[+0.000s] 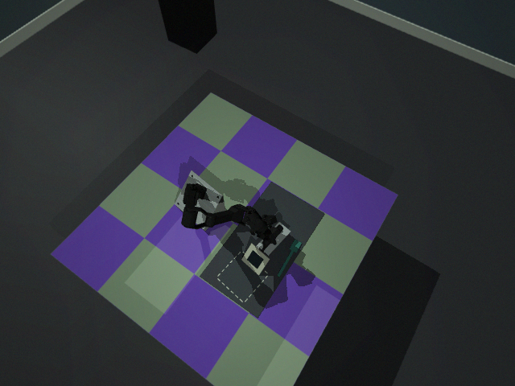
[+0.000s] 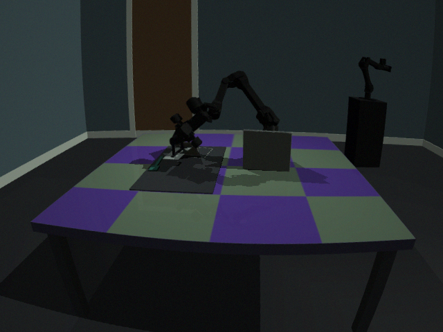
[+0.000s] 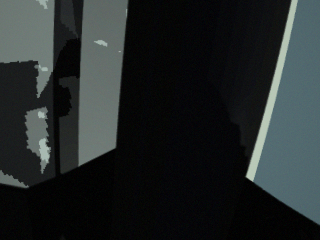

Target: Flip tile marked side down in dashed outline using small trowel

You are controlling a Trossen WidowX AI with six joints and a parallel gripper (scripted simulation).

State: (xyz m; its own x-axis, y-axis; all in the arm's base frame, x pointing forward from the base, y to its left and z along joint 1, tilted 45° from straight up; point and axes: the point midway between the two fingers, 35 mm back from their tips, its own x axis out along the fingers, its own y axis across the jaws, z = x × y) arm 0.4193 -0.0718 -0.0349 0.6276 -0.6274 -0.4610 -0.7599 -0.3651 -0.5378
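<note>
The tile lies 4 cm behind my gripper tip, 9 cm to the right of it and 6 cm below it. Round my gripper tip: dark mat (5 cm behind, 1 cm to the left, 13 cm below); green trowel (9 cm ahead, 3 cm to the left, 11 cm below).
</note>
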